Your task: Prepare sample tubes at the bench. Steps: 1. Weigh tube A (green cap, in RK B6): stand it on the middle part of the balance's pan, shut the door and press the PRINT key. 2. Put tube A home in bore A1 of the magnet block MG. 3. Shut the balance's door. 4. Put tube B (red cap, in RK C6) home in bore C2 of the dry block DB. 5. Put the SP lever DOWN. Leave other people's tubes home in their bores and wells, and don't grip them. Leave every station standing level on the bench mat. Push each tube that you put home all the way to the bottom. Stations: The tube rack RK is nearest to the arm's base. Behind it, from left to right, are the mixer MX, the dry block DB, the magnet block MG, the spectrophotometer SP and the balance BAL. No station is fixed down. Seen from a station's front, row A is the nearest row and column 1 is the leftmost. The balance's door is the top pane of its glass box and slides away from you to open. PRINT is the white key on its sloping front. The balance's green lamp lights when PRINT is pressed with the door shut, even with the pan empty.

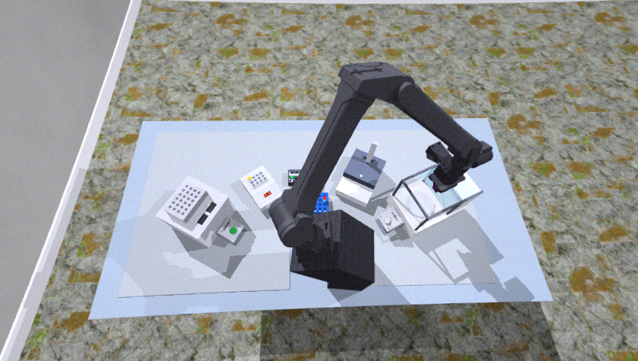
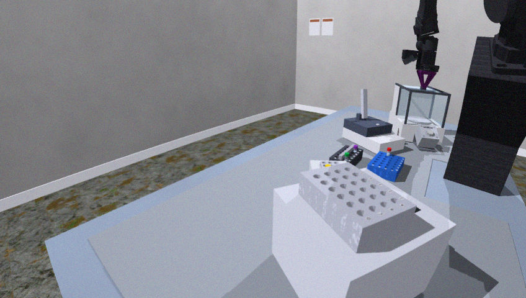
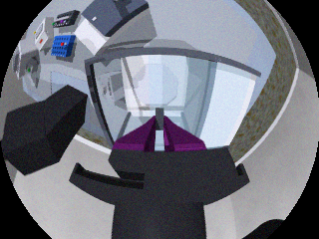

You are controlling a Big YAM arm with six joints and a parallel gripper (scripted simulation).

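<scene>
My gripper is now 10 mm to the right of the round pan and 140 mm above it. The rest, counted from my hand: balance door 10 mm ahead, 30 mm to the right, 10 mm below; then white print key 60 mm behind, 150 mm to the left, 150 mm below; then SP lever 200 mm ahead, 190 mm to the left, 80 mm below.
</scene>
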